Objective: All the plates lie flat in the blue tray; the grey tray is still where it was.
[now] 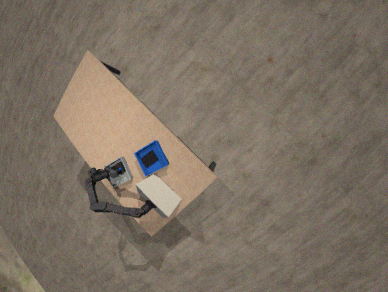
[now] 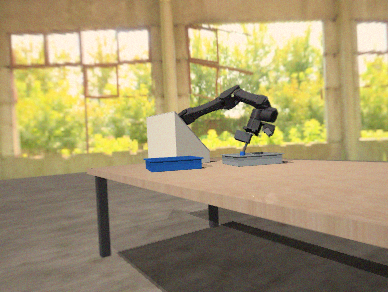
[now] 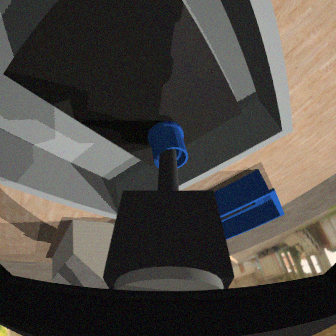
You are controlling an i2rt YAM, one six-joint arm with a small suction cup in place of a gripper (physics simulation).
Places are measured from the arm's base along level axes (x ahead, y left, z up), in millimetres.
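Pixels of known places: end effector, tool point: (image 1: 121, 168) (image 3: 167, 136); arm's base, origin of the base link: (image 1: 151, 203) (image 2: 174, 130).
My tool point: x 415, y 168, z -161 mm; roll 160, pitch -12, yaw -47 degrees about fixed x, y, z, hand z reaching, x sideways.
Ahead of a thing's pixels: the offset from my tool point to its top centre. Level surfaces: height alone.
A dark square plate @(dz +0, dx +25, dy +44 mm) (image 3: 100, 60) lies in the grey tray @(dz +14, dx +1, dy +57 mm) (image 1: 124, 180) (image 2: 256, 160) (image 3: 277, 83) near the table's edge. My suction cup (image 1: 120, 170) (image 2: 242, 153) (image 3: 167, 141) is blue and points down into the grey tray at about rim height, over the plate's near edge. It holds nothing, and I cannot tell if it touches the plate. Another dark plate @(dz -22, dx -115, dy -289 mm) (image 1: 150, 159) lies flat in the blue tray @(dz +14, dx -127, dy -321 mm) (image 1: 163, 156) (image 2: 173, 163) (image 3: 247, 200), which stands beside the grey tray.
The arm's white wedge-shaped base block (image 1: 159, 195) (image 2: 169, 136) (image 3: 77, 247) stands on the wooden table @(dz -36 mm) (image 1: 100, 116) (image 2: 251, 185) just behind both trays. The grey tray sits close to the table's edge.
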